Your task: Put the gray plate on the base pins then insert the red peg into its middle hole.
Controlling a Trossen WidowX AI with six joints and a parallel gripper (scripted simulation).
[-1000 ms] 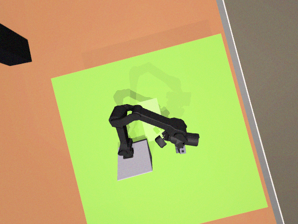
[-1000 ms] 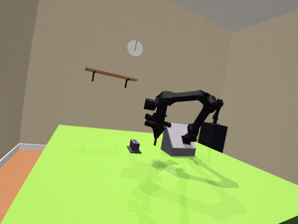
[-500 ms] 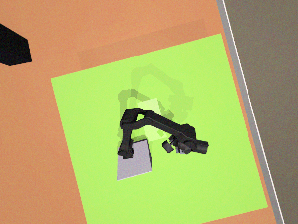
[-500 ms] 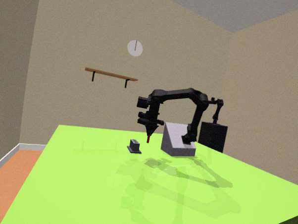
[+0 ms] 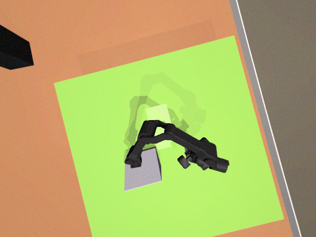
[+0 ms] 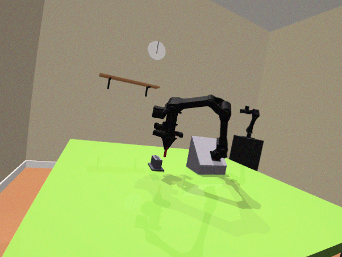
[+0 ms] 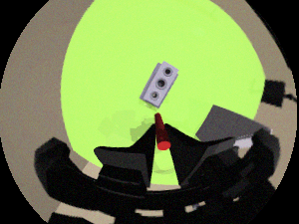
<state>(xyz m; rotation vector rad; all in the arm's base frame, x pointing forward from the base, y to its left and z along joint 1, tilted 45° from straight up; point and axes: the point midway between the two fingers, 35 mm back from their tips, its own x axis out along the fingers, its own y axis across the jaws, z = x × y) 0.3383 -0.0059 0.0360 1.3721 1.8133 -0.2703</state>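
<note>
The gray plate is 20 mm ahead of my gripper tip, 60 mm to the right of it and 80 mm below it. The rest, counted from my gripper tip: dark base: 20 mm ahead, 60 mm to the right, 110 mm below; then red peg: right at my gripper tip.
</note>
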